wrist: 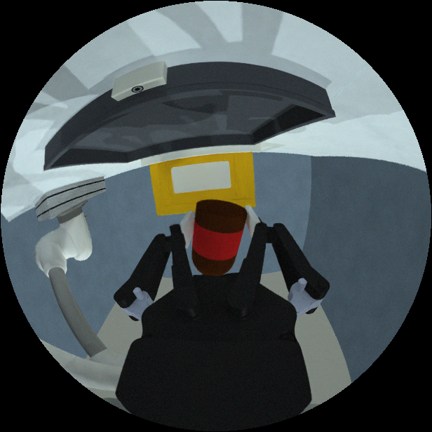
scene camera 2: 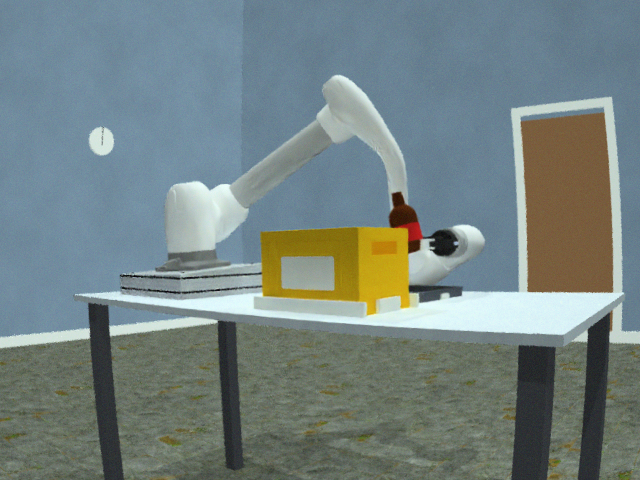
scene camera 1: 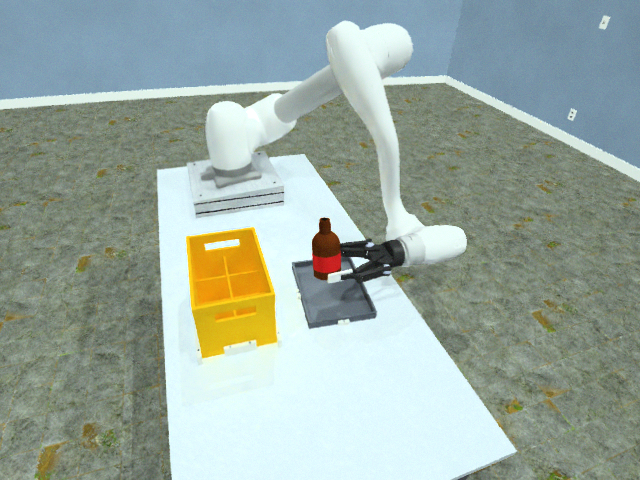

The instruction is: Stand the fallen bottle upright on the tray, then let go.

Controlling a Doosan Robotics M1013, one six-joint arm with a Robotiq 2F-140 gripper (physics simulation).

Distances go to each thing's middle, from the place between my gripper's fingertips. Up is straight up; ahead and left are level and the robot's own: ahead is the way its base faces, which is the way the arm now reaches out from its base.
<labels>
My gripper is now 5 cm below the brown bottle (scene camera 1: 326, 253), 1 cm to the right of it and 1 cm past it.
</labels>
